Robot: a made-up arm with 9 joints. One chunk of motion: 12 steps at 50 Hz.
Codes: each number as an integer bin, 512 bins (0 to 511) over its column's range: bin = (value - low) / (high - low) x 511, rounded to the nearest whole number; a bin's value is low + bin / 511 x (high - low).
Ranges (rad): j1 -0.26..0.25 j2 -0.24..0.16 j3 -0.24..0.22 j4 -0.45..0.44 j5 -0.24..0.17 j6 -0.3..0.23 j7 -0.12..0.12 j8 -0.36..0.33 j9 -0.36..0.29
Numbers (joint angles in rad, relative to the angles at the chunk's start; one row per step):
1: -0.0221 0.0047 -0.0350 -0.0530 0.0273 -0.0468 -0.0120 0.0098 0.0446
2: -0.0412 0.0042 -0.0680 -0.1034 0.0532 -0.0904 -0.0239 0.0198 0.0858
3: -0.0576 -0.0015 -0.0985 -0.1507 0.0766 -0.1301 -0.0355 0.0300 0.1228
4: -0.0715 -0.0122 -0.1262 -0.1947 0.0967 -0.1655 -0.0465 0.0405 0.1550
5: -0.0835 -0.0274 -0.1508 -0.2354 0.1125 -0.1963 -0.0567 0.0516 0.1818
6: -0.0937 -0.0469 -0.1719 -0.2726 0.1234 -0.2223 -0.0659 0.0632 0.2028
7: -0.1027 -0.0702 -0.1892 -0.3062 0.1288 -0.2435 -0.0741 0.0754 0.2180
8: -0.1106 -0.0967 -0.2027 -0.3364 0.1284 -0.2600 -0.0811 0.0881 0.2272
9: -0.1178 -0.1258 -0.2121 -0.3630 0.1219 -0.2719 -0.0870 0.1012 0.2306
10: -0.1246 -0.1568 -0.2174 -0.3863 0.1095 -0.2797 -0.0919 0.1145 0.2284
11: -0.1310 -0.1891 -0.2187 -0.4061 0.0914 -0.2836 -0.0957 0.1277 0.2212
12: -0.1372 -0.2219 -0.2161 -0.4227 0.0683 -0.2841 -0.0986 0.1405 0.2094
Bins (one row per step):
1: 238 313 228 228 333 244 230 274 318
2: 219 312 191 199 365 202 205 281 350
3: 203 305 157 172 395 164 180 289 380
4: 189 291 126 147 420 130 156 297 405
5: 177 272 99 123 439 100 135 305 426
6: 167 247 76 102 453 75 115 313 442
7: 158 217 56 83 460 54 98 322 454
8: 150 183 41 65 459 39 83 332 462
9: 142 146 31 50 451 27 70 342 464
10: 136 106 25 37 436 20 60 351 463
11: 129 65 24 25 413 16 52 361 457
12: 123 23 27 16 384 15 46 371 448

